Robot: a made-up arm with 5 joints. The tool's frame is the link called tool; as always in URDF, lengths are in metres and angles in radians.
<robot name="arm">
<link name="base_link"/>
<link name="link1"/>
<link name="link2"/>
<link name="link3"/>
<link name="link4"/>
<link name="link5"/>
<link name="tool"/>
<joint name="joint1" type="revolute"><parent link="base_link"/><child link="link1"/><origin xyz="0 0 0.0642" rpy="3.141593 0 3.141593"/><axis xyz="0 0 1"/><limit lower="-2.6" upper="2.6" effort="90" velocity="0.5"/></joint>
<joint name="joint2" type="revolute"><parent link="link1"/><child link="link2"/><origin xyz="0.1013 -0.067 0.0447" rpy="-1.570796 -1.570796 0"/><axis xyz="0 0 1"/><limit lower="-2.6" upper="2.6" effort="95" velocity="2.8"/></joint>
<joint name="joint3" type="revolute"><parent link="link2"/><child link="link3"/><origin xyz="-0.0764 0.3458 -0.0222" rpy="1.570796 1.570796 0"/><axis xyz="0 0 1"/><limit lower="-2.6" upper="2.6" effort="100" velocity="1.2"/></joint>
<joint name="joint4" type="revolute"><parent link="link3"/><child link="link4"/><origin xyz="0.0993 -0.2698 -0.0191" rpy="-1.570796 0 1.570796"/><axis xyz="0 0 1"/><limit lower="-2.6" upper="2.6" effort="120" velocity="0.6"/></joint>
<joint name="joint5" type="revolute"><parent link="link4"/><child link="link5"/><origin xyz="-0.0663 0.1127 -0.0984" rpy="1.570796 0 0"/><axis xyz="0 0 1"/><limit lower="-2.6" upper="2.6" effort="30" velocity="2.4"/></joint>
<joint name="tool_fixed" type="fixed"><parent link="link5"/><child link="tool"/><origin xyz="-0.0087 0.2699 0.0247" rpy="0 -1.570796 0"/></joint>
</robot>
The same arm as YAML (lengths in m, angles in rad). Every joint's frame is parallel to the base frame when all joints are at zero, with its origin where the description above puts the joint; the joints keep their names.
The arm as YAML. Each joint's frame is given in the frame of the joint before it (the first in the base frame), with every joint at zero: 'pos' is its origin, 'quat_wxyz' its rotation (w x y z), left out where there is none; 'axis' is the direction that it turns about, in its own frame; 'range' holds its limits. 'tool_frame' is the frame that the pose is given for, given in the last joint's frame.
length_unit: m
angle_unit: rad
joints:
  - joint: joint1
    pos: [0.0, 0.0, 0.0642]
    axis: [0.0, 0.0, -1.0]
    range: [-2.6, 2.6]
  - joint: joint2
    pos: [-0.1013, -0.067, -0.0447]
    axis: [0.0, 1.0, 0.0]
    range: [-2.6, 2.6]
  - joint: joint3
    pos: [-0.3458, -0.0222, 0.0764]
    axis: [1.0, 0.0, 0.0]
    range: [-2.6, 2.6]
  - joint: joint4
    pos: [-0.0191, -0.0993, 0.2698]
    axis: [0.0, 1.0, 0.0]
    range: [-2.6, 2.6]
  - joint: joint5
    pos: [-0.1127, -0.0984, 0.0663]
    axis: [1.0, 0.0, 0.0]
    range: [-2.6, 2.6]
tool_frame:
  pos: [0.0247, 0.2699, 0.0087]
  quat_wxyz: [1.0, 0.0, 0.0, 0.0]

